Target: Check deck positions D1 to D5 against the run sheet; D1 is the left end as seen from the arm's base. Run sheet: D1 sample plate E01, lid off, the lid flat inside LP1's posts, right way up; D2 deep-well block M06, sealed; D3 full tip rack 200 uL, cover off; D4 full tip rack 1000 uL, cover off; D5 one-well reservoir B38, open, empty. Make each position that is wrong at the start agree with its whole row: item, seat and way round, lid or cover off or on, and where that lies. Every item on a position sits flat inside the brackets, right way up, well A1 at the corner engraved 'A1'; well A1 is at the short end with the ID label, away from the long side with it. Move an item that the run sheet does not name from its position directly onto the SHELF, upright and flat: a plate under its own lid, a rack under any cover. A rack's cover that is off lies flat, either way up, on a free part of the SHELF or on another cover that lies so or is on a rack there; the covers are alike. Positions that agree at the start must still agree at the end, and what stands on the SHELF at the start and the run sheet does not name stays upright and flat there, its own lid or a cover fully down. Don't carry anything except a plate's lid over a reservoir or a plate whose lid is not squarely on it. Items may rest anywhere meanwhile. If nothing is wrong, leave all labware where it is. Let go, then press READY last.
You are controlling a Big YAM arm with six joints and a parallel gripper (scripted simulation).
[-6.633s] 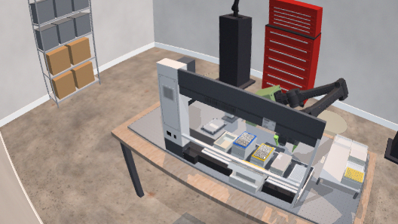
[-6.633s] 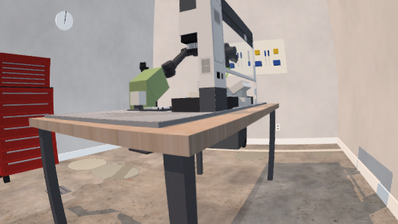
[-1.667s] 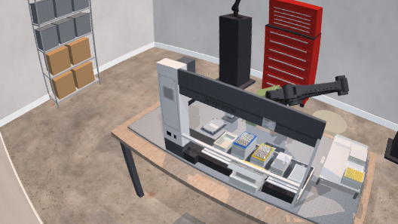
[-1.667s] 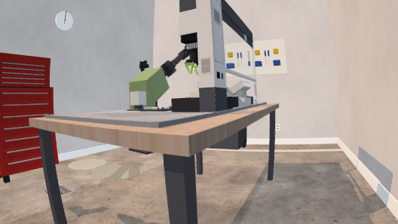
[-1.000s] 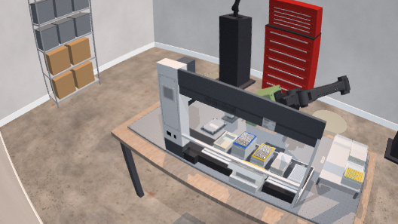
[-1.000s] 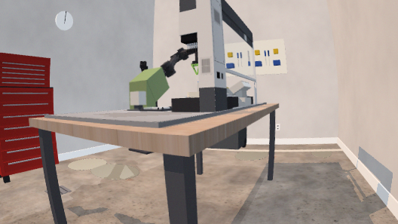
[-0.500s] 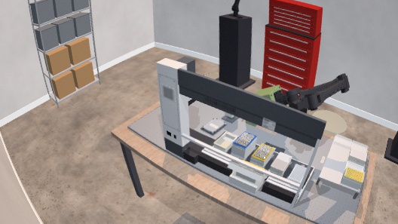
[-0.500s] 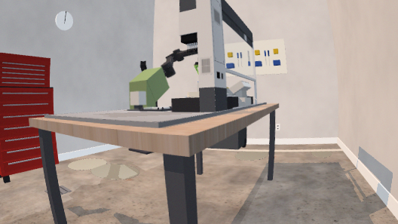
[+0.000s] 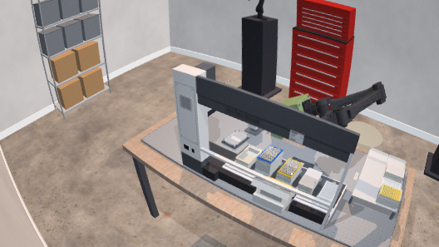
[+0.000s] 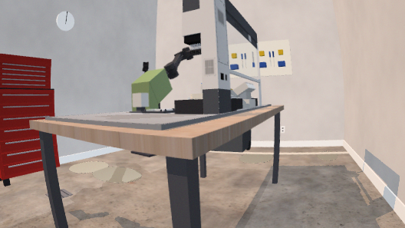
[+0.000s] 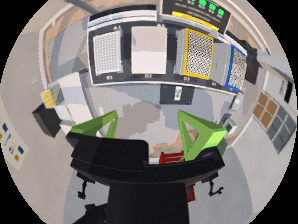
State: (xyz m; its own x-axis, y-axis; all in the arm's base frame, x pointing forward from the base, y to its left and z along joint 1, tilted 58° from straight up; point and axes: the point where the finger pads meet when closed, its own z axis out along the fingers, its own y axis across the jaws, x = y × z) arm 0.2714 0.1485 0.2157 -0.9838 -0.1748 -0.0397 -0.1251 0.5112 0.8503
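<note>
Right now the deep-well block is 100 mm ahead of my hand, 10 mm to the left of it and 140 mm below it. Round my hand: sample plate: 90 mm ahead, 130 mm to the left, 160 mm below; yellow-framed tip rack: 130 mm ahead, 110 mm to the right, 120 mm below; blue-framed tip rack: 140 mm ahead, 230 mm to the right, 100 mm below.
</note>
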